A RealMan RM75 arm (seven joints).
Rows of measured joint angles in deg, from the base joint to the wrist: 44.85, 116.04, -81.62, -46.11, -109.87, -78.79, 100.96; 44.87, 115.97, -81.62, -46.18, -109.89, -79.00, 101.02; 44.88, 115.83, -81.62, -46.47, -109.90, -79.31, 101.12; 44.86, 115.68, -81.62, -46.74, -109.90, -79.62, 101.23; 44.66, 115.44, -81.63, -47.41, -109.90, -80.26, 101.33; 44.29, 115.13, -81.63, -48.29, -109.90, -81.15, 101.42; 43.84, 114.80, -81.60, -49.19, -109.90, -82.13, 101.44; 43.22, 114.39, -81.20, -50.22, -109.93, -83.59, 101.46; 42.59, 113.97, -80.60, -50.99, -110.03, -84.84, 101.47; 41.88, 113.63, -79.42, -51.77, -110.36, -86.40, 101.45; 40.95, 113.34, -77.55, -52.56, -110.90, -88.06, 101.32; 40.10, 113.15, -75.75, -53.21, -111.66, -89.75, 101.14; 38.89, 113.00, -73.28, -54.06, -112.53, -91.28, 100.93; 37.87, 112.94, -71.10, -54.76, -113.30, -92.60, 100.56; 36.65, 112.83, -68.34, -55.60, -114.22, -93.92, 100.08; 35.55, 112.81, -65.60, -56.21, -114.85, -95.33, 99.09; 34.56, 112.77, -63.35, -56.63, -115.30, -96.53, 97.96; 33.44, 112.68, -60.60, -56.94, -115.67, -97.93, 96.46; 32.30, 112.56, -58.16, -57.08, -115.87, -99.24, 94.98; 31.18, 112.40, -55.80, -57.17, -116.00, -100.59, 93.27; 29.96, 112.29, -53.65, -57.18, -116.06, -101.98, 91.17; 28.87, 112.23, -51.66, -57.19, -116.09, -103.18, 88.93; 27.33, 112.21, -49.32, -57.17, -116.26, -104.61, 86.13; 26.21, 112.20, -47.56, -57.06, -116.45, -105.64, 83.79
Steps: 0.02, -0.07, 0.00, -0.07, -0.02, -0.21, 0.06; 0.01, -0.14, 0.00, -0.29, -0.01, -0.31, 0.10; -0.02, -0.15, 0.00, -0.27, 0.00, -0.31, 0.11; -0.20, -0.24, -0.01, -0.67, 0.00, -0.64, 0.10; -0.37, -0.31, 0.00, -0.88, 0.00, -0.89, 0.09; -0.45, -0.33, 0.03, -0.90, 0.00, -0.98, 0.02; -0.62, -0.41, 0.40, -1.03, -0.03, -1.46, 0.02; -0.63, -0.42, 0.60, -0.77, -0.10, -1.25, 0.01; -0.71, -0.34, 1.18, -0.78, -0.33, -1.56, -0.02; -0.93, -0.29, 1.87, -0.79, -0.54, -1.66, -0.13; -0.85, -0.19, 1.80, -0.65, -0.76, -1.69, -0.18; -1.21, -0.15, 2.47, -0.85, -0.87, -1.53, -0.21; -1.02, -0.06, 2.18, -0.70, -0.77, -1.32, -0.37; -1.22, -0.11, 2.76, -0.84, -0.92, -1.32, -0.48; -1.10, -0.02, 2.74, -0.61, -0.63, -1.41, -0.99; -0.99, -0.04, 2.25, -0.42, -0.45, -1.20, -1.13; -1.12, -0.09, 2.75, -0.31, -0.37, -1.40, -1.50; -1.14, -0.12, 2.44, -0.14, -0.20, -1.31, -1.48; -1.12, -0.16, 2.36, -0.09, -0.13, -1.35, -1.71; -1.22, -0.11, 2.15, -0.01, -0.06, -1.39, -2.10; -1.09, -0.06, 1.99, -0.01, -0.03, -1.20, -2.24; -1.54, -0.02, 2.34, 0.02, -0.17, -1.43, -2.80; -1.12, -0.01, 1.76, 0.11, -0.19, -1.03, -2.34
